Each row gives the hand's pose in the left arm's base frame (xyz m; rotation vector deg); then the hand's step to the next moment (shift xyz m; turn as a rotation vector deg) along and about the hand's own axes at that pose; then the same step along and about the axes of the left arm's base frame.
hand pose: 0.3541 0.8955 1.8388 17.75 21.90 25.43
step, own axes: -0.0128 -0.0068 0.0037 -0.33 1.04 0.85
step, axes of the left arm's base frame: -0.0067 -0.0126 0.0045 -0.29 0.56 1.23
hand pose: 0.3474 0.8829 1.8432 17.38 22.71 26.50
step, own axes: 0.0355 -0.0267 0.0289 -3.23 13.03 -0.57
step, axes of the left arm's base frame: 0.0516 -0.0111 0.0050 -7.72 9.65 5.27
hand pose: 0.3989 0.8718 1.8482 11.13 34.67 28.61
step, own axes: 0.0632 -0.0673 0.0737 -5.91 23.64 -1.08
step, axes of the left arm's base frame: 0.1144 -0.0287 0.0070 -14.07 17.49 9.54
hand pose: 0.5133 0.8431 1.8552 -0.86 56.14 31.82
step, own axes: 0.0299 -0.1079 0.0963 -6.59 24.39 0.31
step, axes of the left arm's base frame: 0.1369 -0.0551 0.0061 -13.61 18.20 11.05
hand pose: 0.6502 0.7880 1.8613 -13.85 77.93 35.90
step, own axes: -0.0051 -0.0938 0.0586 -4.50 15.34 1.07
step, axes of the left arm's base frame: 0.0998 -0.0480 -0.0004 -7.86 11.79 7.47
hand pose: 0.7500 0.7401 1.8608 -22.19 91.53 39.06
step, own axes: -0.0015 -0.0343 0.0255 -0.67 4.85 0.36
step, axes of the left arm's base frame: 0.0410 -0.0105 -0.0062 -2.58 3.85 1.63
